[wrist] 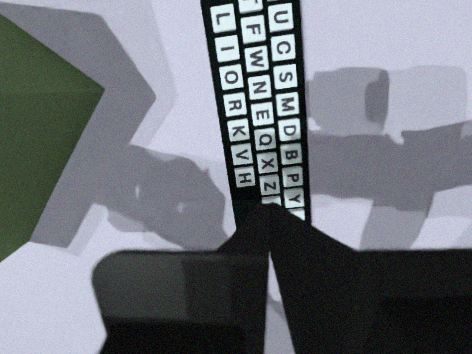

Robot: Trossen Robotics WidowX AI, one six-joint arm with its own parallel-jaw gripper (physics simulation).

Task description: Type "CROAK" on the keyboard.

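Frame: origin at the arm's base, x right, y up, z back, level; millimetres.
Seen in the pictures: gripper, between the fingertips: (pixel 266 213).
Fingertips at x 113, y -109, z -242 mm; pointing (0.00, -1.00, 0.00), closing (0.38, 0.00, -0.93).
A point is followed by its place in that frame.
The black keyboard (pixel 246 201) @(z -218, x 151, y -215 mm) with white lettered keys runs from the top of the view down to the gripper, its letters turned sideways. The C key (pixel 283 47) @(z -290, x 45, y -210 mm) is in the right row. The O key (pixel 231 77) @(z -247, x 49, y -210 mm), R key (pixel 234 105) @(z -241, x 69, y -210 mm) and K key (pixel 238 131) @(z -236, x 89, y -210 mm) follow one another in the left row. The A key does not show in this view. My gripper (pixel 267 213) @(z -242, x 113, y -109 mm) is shut and empty, its dark tips over the keyboard's lower end, just below the Z key (pixel 270 185) @(z -244, x 143, y -210 mm) and left of the Y key (pixel 294 198) @(z -259, x 162, y -210 mm). The tips hide part of a key there; whether they touch it I cannot tell.
A large dark green angular object (pixel 45 115) @(z -129, x 24, y -165 mm) stands at the left edge. Grey shadows of the arm and the green object fall on the pale table (pixel 360 30) @(z -354, x 54, y -226 mm) on both sides of the keyboard.
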